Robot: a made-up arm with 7 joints. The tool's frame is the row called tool.
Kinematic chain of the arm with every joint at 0, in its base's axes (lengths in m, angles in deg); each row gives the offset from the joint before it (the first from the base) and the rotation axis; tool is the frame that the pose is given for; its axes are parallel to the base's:
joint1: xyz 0.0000 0.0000 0.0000 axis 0 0.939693 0.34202
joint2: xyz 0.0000 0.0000 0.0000 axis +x
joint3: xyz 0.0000 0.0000 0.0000 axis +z
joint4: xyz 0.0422 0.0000 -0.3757 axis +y
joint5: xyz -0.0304 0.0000 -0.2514 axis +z
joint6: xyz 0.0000 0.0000 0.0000 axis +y
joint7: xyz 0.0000 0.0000 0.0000 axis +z
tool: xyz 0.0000 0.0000 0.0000
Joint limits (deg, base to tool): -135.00..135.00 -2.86..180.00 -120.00..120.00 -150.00..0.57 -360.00..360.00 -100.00..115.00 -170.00..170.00
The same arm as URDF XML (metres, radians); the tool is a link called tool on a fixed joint. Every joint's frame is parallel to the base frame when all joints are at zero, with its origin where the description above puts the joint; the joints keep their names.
<robot name="arm">
<link name="base_link"/>
<link name="link1"/>
<link name="link2"/>
<link name="link3"/>
<link name="link4"/>
<link name="link5"/>
<link name="link6"/>
<link name="link7"/>
<link name="tool"/>
<joint name="joint1" type="revolute"><parent link="base_link"/><child link="link1"/><origin xyz="0.0000 0.0000 0.0000" rpy="0.0000 0.0000 0.0000"/><axis xyz="0 0.9397 0.342"/><limit lower="-2.3562" upper="2.3562"/></joint>
<joint name="joint2" type="revolute"><parent link="link1"/><child link="link2"/><origin xyz="0.0000 0.0000 0.0000" rpy="0.0000 0.0000 0.0000"/><axis xyz="1 0 0"/><limit lower="-0.0499" upper="3.1416"/></joint>
<joint name="joint3" type="revolute"><parent link="link2"/><child link="link3"/><origin xyz="0.0000 0.0000 0.0000" rpy="0.0000 0.0000 0.0000"/><axis xyz="0 0 1"/><limit lower="-2.0944" upper="2.0944"/></joint>
<joint name="joint4" type="revolute"><parent link="link3"/><child link="link4"/><origin xyz="0.0422 0.0000 -0.3757" rpy="0.0000 0.0000 0.0000"/><axis xyz="0 1 0"/><limit lower="-2.6180" upper="0.0099"/></joint>
<joint name="joint5" type="revolute"><parent link="link4"/><child link="link5"/><origin xyz="-0.0304 0.0000 -0.2514" rpy="0.0000 0.0000 0.0000"/><axis xyz="0 0 1"/><limit lower="-6.2832" upper="6.2832"/></joint>
<joint name="joint6" type="revolute"><parent link="link5"/><child link="link6"/><origin xyz="0.0000 0.0000 0.0000" rpy="0.0000 0.0000 0.0000"/><axis xyz="0 1 0"/><limit lower="-1.7453" upper="2.0071"/></joint>
<joint name="joint7" type="revolute"><parent link="link6"/><child link="link7"/><origin xyz="0.0000 0.0000 0.0000" rpy="0.0000 0.0000 0.0000"/><axis xyz="0 0 1"/><limit lower="-2.9671" upper="2.9671"/></joint>
<joint name="tool_fixed" type="fixed"><parent link="link7"/><child link="tool"/><origin xyz="0.0000 0.0000 0.0000" rpy="0.0000 0.0000 0.0000"/></joint>
</robot>

